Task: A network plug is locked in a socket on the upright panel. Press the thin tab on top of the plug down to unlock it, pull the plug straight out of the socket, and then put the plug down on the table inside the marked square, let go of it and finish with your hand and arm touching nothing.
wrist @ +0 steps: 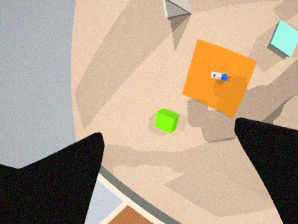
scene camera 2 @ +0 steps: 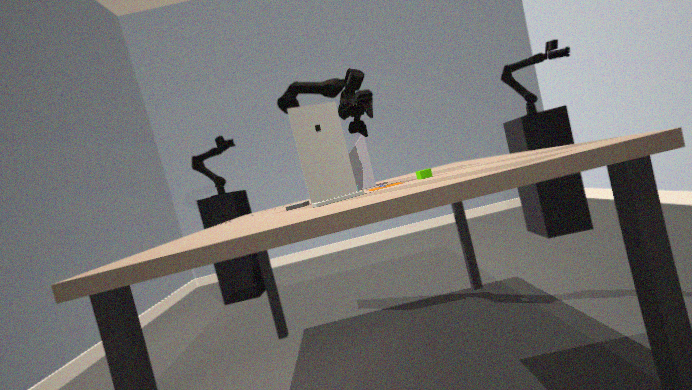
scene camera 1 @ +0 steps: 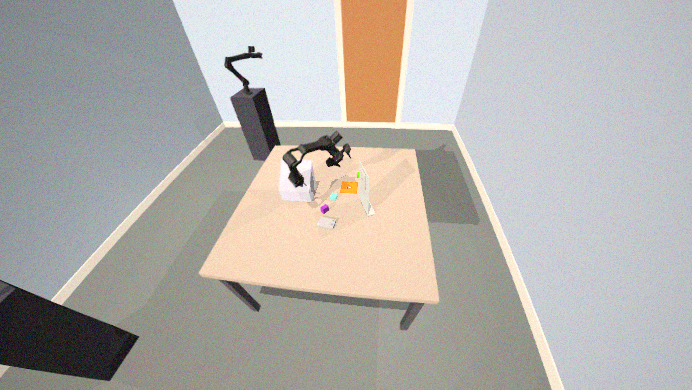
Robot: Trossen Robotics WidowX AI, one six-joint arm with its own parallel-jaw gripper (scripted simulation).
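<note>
There is nothing held in my gripper (scene camera 2: 369,127), and it is open. The wrist view lets me see my gripper (wrist: 171,132) as well.
</note>
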